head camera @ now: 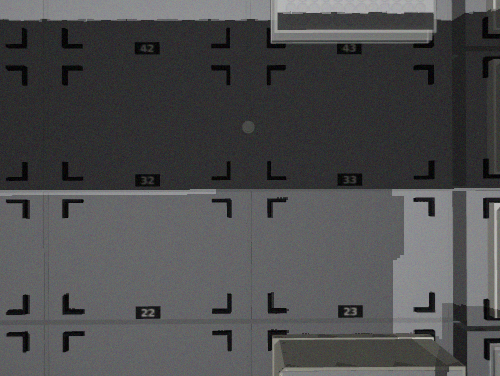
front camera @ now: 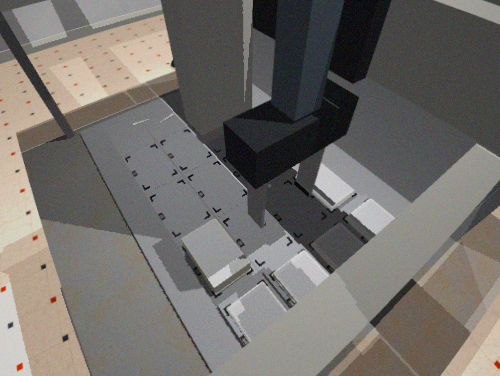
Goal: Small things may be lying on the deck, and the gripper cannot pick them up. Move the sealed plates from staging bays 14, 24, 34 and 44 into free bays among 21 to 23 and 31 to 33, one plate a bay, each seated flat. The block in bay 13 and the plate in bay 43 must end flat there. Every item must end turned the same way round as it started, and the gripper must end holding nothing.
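Places are measured from the robot's base along level axes (x left, y ahead, z down), in millimetres.
Pixels of known places: gripper, fingertip midpoint: (front camera: pixel 280 203); robot's base at its link origin: (front camera: pixel 126 159).
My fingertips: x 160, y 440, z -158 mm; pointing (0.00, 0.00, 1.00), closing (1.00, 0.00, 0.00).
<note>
For each thing: its middle in the pictures, then the offset to it from my fingertips. "spot": a spot on its surface instead.
- bay 14 at a spot on its surface: (front camera: pixel 260 310) spot: dx -112, dy +94, dz +129 mm
- bay 24 at a spot on its surface: (head camera: pixel 496 260) spot: dx -9, dy +53, dz +137 mm
- bay 34 at a spot on its surface: (head camera: pixel 494 115) spot: dx +98, dy +53, dz +137 mm
- bay 44 at a spot on its surface: (front camera: pixel 371 217) spot: dx +204, dy +90, dz +129 mm
- bay 43 at a spot on its surface: (head camera: pixel 352 35) spot: dx +163, dy -49, dz +147 mm
- bay 13 at a spot on its surface: (head camera: pixel 365 352) spot: dx -75, dy -46, dz +133 mm
- small round grey disc at the middle of its body: (head camera: pixel 248 126) (front camera: pixel 269 185) dx +94, dy -130, dz +156 mm
My gripper (front camera: pixel 282 209) is open with empty jaws spread above the deck; its jaws do not show in the head view. Sealed plates sit in bay 14 (front camera: pixel 260 310), bay 24 (front camera: pixel 302 272) (head camera: pixel 496 260), bay 34 (front camera: pixel 340 244) (head camera: pixel 494 115) and bay 44 (front camera: pixel 371 217), partly hidden by the front beam or cut off by the head view's edge. The plate in bay 43 (front camera: pixel 332 186) (head camera: pixel 352 35) looks flat, partly behind a jaw. The tall block in bay 13 (front camera: pixel 215 252) (head camera: pixel 365 352) looks upright. Bays 22, 23, 32 and 33 show no plate in the head view.
A small round grey disc (front camera: pixel 269 185) (head camera: pixel 248 127) lies between bays 32 and 33. A tall grey column (front camera: pixel 207 65) stands behind the gripper. A wide pale beam (front camera: pixel 370 270) crosses the front. Dark shadow covers the 30s row.
</note>
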